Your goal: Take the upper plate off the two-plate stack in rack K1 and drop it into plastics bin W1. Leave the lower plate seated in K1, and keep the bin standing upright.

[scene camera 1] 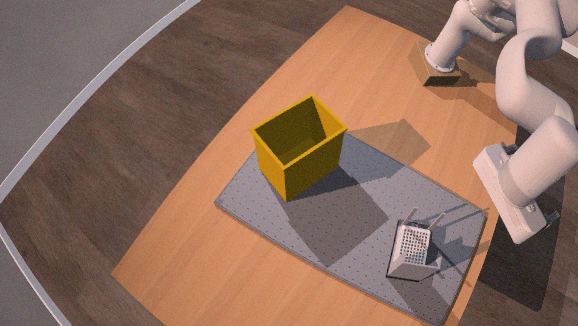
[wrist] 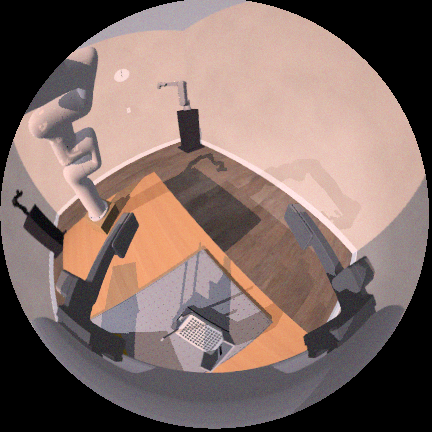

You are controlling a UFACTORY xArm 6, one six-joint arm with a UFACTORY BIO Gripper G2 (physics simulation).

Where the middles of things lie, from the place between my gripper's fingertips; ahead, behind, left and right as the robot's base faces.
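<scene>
I find the yellow bin W1 [scene camera 1: 296, 147] 4 cm ahead of my hand, 53 cm to the right of my hand and 27 cm below my hand.
</scene>
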